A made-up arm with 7 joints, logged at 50 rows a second.
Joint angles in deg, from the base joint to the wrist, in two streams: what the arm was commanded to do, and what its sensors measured. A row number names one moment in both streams.
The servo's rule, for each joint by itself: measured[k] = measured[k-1] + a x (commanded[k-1-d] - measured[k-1]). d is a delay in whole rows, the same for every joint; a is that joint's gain. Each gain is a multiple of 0.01, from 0.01 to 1. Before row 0 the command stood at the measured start. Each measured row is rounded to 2 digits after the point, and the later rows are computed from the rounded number. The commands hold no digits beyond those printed.
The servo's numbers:
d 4
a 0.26 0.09 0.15 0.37 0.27 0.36 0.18
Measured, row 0:
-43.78 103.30 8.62 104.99 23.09 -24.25 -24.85
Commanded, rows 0 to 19:
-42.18 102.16 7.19 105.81 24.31 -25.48 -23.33
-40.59 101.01 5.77 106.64 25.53 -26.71 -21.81
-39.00 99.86 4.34 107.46 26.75 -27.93 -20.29
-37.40 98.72 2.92 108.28 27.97 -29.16 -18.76
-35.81 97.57 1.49 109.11 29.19 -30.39 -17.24
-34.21 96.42 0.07 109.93 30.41 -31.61 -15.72
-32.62 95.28 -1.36 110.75 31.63 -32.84 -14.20
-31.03 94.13 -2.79 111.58 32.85 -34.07 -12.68
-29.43 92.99 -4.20 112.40 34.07 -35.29 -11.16
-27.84 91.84 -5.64 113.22 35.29 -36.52 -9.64
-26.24 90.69 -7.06 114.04 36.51 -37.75 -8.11
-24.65 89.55 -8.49 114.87 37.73 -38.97 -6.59
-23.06 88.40 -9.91 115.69 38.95 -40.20 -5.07
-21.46 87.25 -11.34 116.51 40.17 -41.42 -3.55
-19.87 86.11 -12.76 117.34 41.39 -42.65 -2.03
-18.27 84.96 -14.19 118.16 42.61 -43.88 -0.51
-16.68 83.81 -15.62 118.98 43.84 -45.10 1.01
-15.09 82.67 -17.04 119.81 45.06 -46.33 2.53
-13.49 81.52 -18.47 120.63 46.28 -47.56 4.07
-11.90 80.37 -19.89 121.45 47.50 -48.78 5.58
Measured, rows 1 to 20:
-43.78 103.30 8.62 104.99 23.09 -24.25 -24.85
-43.78 103.30 8.62 104.99 23.09 -24.25 -24.85
-43.78 103.30 8.62 104.99 23.09 -24.25 -24.85
-43.78 103.30 8.62 104.99 23.09 -24.25 -24.85
-43.36 103.20 8.41 105.29 23.42 -24.69 -24.58
-42.64 103.00 8.01 105.79 23.99 -25.42 -24.08
-41.69 102.72 7.46 106.41 24.74 -26.32 -23.40
-40.57 102.36 6.78 107.10 25.61 -27.34 -22.56
-39.33 101.93 5.99 107.84 26.58 -28.44 -21.60
-38.00 101.43 5.10 108.61 27.61 -29.58 -20.54
-36.60 100.88 4.13 109.40 28.70 -30.75 -19.40
-35.15 100.27 3.09 110.21 29.82 -31.95 -18.19
-33.66 99.61 2.00 111.02 30.97 -33.15 -16.92
-32.15 98.91 0.85 111.83 32.14 -34.36 -15.61
-30.61 98.17 -0.34 112.65 33.32 -35.58 -14.26
-29.06 97.39 -1.56 113.47 34.51 -36.80 -12.88
-27.50 96.58 -2.81 114.29 35.71 -38.02 -11.47
-25.93 95.74 -4.09 115.11 36.91 -39.24 -10.04
-24.35 94.87 -5.39 115.94 38.12 -40.47 -8.60
-22.77 93.98 -6.71 116.76 39.33 -41.70 -7.14

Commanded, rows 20 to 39:
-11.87 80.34 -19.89 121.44 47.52 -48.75 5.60
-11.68 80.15 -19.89 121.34 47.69 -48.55 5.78
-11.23 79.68 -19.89 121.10 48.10 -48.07 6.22
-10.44 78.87 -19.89 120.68 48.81 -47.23 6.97
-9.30 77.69 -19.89 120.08 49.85 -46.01 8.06
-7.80 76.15 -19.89 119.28 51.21 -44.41 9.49
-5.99 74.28 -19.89 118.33 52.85 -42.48 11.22
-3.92 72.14 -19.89 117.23 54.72 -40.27 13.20
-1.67 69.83 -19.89 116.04 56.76 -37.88 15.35
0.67 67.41 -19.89 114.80 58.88 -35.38 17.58
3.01 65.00 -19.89 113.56 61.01 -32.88 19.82
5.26 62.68 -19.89 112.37 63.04 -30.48 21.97
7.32 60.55 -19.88 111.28 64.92 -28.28 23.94
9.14 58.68 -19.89 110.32 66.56 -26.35 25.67
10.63 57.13 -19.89 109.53 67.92 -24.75 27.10
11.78 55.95 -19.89 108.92 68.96 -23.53 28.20
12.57 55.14 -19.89 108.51 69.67 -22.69 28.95
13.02 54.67 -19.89 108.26 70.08 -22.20 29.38
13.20 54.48 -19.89 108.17 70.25 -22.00 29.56
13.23 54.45 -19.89 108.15 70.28 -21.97 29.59
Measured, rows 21 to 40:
-21.19 93.06 -8.05 117.58 40.55 -42.92 -5.67
-19.60 92.12 -9.40 118.41 41.77 -44.15 -4.19
-18.01 91.17 -10.76 119.23 42.99 -45.38 -2.70
-16.42 90.20 -12.13 120.05 44.21 -46.60 -1.21
-15.24 89.31 -13.29 120.56 45.10 -47.37 0.02
-14.31 88.49 -14.28 120.85 45.80 -47.79 1.06
-13.51 87.70 -15.12 120.94 46.42 -47.89 1.99
-12.71 86.91 -15.84 120.84 47.07 -47.65 2.89
-11.82 86.08 -16.45 120.56 47.82 -47.06 3.82
-10.77 85.19 -16.97 120.09 48.74 -46.11 4.84
-9.53 84.21 -17.41 119.44 49.85 -44.80 5.99
-8.07 83.12 -17.78 118.62 51.16 -43.17 7.29
-6.41 81.92 -18.10 117.67 52.67 -41.27 8.74
-4.57 80.61 -18.37 116.61 54.35 -39.15 10.33
-2.60 79.21 -18.60 115.48 56.15 -36.89 12.04
-0.56 77.72 -18.79 114.33 58.01 -34.58 13.83
1.49 76.17 -18.95 113.20 59.88 -32.31 15.65
3.48 74.60 -19.09 112.13 61.68 -30.16 17.45
5.34 73.03 -19.21 111.17 63.36 -28.21 19.19
7.01 71.49 -19.31 110.34 64.87 -26.53 20.81

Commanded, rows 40 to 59:
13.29 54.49 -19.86 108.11 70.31 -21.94 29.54
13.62 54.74 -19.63 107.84 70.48 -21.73 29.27
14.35 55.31 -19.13 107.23 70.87 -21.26 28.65
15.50 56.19 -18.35 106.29 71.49 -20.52 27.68
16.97 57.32 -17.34 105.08 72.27 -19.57 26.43
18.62 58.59 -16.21 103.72 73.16 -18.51 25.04
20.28 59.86 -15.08 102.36 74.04 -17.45 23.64
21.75 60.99 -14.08 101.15 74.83 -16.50 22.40
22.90 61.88 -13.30 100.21 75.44 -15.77 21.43
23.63 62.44 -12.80 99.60 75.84 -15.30 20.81
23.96 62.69 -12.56 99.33 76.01 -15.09 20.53
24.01 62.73 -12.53 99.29 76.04 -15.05 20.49
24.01 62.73 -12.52 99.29 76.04 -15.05 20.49
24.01 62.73 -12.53 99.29 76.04 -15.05 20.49
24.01 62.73 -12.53 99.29 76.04 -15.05 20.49
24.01 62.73 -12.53 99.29 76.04 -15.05 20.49
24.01 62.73 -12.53 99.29 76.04 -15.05 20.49
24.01 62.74 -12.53 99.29 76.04 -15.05 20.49
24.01 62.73 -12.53 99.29 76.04 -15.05 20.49
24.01 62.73 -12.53 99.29 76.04 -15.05 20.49
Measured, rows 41 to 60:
8.46 70.02 -19.40 109.66 66.17 -25.15 22.28
9.65 68.64 -19.47 109.14 67.23 -24.09 23.56
10.57 67.37 -19.53 108.78 68.05 -23.34 24.64
11.26 66.21 -19.58 108.55 68.65 -22.85 25.53
11.79 65.16 -19.62 108.39 69.10 -22.52 26.25
12.27 64.22 -19.62 108.19 69.47 -22.24 26.79
12.81 63.42 -19.55 107.83 69.85 -21.89 27.12
13.51 62.77 -19.37 107.26 70.29 -21.40 27.22
14.41 62.28 -19.07 106.45 70.82 -20.74 27.08
15.50 61.95 -18.64 105.44 71.45 -19.94 26.71
16.74 61.76 -18.11 104.30 72.15 -19.04 26.16
18.04 61.69 -17.51 103.13 72.87 -18.13 25.48
19.30 61.71 -16.88 102.05 73.56 -17.28 24.75
20.43 61.78 -16.27 101.14 74.18 -16.57 24.04
21.35 61.86 -15.71 100.47 74.67 -16.04 23.41
22.04 61.94 -15.23 100.03 75.04 -15.68 22.88
22.55 62.01 -14.82 99.76 75.31 -15.45 22.45
22.93 62.07 -14.48 99.59 75.51 -15.31 22.10
23.21 62.13 -14.19 99.48 75.65 -15.22 21.81
23.42 62.18 -13.94 99.41 75.76 -15.16 21.57

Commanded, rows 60 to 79:
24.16 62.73 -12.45 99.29 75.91 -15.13 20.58
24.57 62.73 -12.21 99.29 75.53 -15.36 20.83
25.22 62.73 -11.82 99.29 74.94 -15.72 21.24
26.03 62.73 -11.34 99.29 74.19 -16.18 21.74
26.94 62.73 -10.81 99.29 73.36 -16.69 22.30
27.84 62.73 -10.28 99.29 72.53 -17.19 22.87
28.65 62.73 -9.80 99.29 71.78 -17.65 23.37
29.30 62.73 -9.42 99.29 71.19 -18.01 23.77
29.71 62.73 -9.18 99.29 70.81 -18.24 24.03
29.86 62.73 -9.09 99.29 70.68 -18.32 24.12
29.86 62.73 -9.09 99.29 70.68 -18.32 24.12
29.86 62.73 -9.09 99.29 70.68 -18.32 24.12
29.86 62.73 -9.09 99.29 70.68 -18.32 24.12
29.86 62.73 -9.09 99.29 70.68 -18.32 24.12
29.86 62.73 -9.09 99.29 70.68 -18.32 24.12
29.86 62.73 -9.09 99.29 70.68 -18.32 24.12
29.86 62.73 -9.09 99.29 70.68 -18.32 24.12
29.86 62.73 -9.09 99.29 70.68 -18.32 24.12
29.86 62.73 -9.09 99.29 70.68 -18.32 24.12
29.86 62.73 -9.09 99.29 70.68 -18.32 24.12
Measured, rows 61 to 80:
23.57 62.23 -13.73 99.37 75.84 -15.12 21.38
23.68 62.28 -13.55 99.34 75.89 -15.09 21.22
23.77 62.32 -13.40 99.32 75.93 -15.08 21.09
23.83 62.36 -13.27 99.31 75.96 -15.07 20.98
23.92 62.39 -13.15 99.30 75.95 -15.09 20.91
24.09 62.42 -13.01 99.30 75.84 -15.19 20.90
24.38 62.45 -12.83 99.30 75.60 -15.38 20.96
24.81 62.48 -12.61 99.30 75.22 -15.67 21.10
25.36 62.50 -12.34 99.30 74.72 -16.04 21.32
26.00 62.52 -12.03 99.30 74.13 -16.45 21.60
26.69 62.54 -11.70 99.30 73.50 -16.88 21.92
27.37 62.56 -11.36 99.30 72.88 -17.29 22.25
27.98 62.58 -11.03 99.30 72.32 -17.63 22.57
28.47 62.59 -10.74 99.30 71.88 -17.88 22.85
28.83 62.60 -10.49 99.30 71.56 -18.04 23.08
29.10 62.61 -10.28 99.30 71.32 -18.14 23.27
29.30 62.62 -10.10 99.30 71.15 -18.20 23.42
29.45 62.63 -9.95 99.30 71.02 -18.24 23.55
29.56 62.64 -9.82 99.30 70.93 -18.27 23.65
29.64 62.65 -9.71 99.30 70.86 -18.29 23.73

